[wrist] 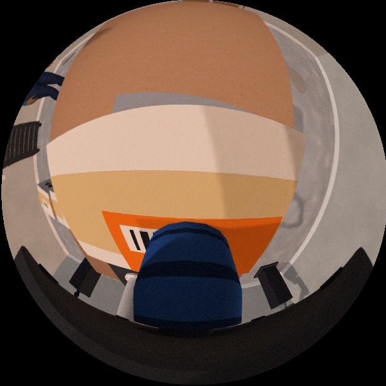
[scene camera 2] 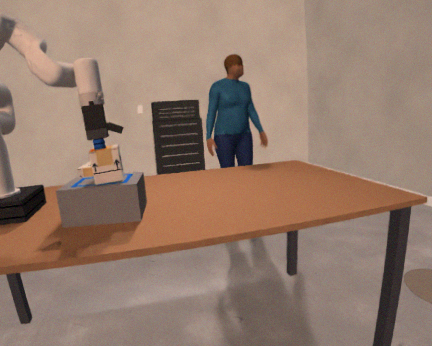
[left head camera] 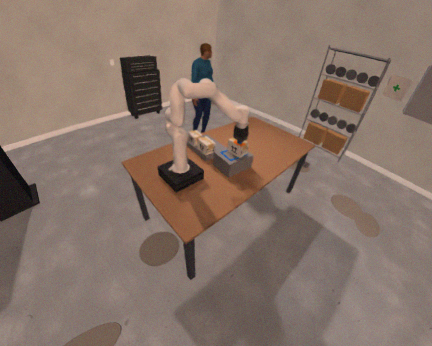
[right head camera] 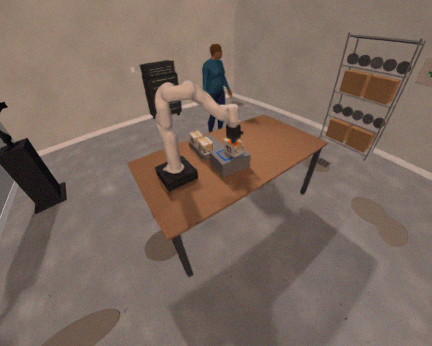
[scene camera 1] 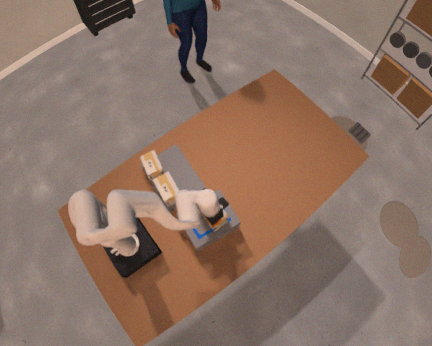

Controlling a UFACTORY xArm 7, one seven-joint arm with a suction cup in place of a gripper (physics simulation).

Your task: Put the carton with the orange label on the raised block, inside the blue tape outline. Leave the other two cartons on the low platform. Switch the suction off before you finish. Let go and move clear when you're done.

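Frame: origin at the arm's base, x back, y right, z up, level; metres.
Seen in the pictures: hand, its tool point: (scene camera 2: 101, 152) (left head camera: 239, 144) (right head camera: 233, 143); arm's base, origin of its link: (scene camera 2: 2, 195) (left head camera: 180, 168) (right head camera: 175, 168) (scene camera 1: 127, 244).
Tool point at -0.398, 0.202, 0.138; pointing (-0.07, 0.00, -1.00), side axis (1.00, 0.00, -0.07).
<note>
Offsets run from my tool point to a thing's middle, as dx, dy, dz. Level surfaces: height alone.
The carton with the orange label @[-0.015, -0.019, -0.039] (left head camera: 235, 149) (right head camera: 232, 148) (scene camera 1: 218, 221) (scene camera 2: 108, 165) (wrist: 175, 192) is upright over the raised grey block @[+0.007, -0.030, -0.156] (left head camera: 235, 167) (right head camera: 230, 166) (scene camera 1: 206, 243) (scene camera 2: 102, 205). My suction cup (scene camera 2: 99, 143) (wrist: 187, 280) is pressed on its top and holds it. The blue tape outline (scene camera 1: 200, 234) (scene camera 2: 129, 178) shows partly around the carton's base, and the carton hides part of it. I cannot tell if the base touches the block or is fully inside the tape. Two other cartons, one @[+0.035, -0.452, -0.124] (scene camera 1: 151, 164) and another @[+0.056, -0.287, -0.122] (scene camera 1: 165, 187), stand on the low platform @[-0.015, -0.355, -0.192] (scene camera 1: 184, 169).
The low platform adjoins the raised block on the wooden table @[dz -0.216] (left head camera: 270, 145) (scene camera 1: 280, 140). The black robot base (left head camera: 181, 175) (scene camera 1: 132, 255) stands left of the block. A person (left head camera: 202, 75) (scene camera 2: 234, 110) stands behind the table. A shelf rack and a black cabinet (left head camera: 142, 85) stand by the walls.
</note>
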